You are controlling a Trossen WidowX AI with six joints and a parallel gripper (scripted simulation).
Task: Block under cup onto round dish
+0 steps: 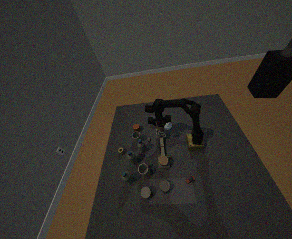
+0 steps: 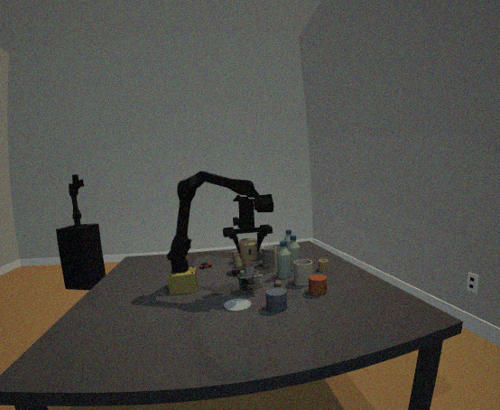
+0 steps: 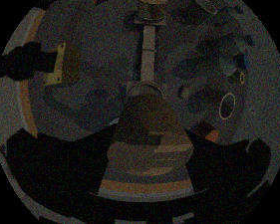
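Now: the round dish 170 mm below my gripper tip, 120 mm to the right of it and 50 mm behind it. The rest, counted from my gripper tip: blue-grey cylinder (150 mm to the right, 130 mm below, 110 mm ahead); tan cup (20 mm to the right, 10 mm above); orange cylinder (250 mm ahead, 130 mm below, 50 mm to the right).
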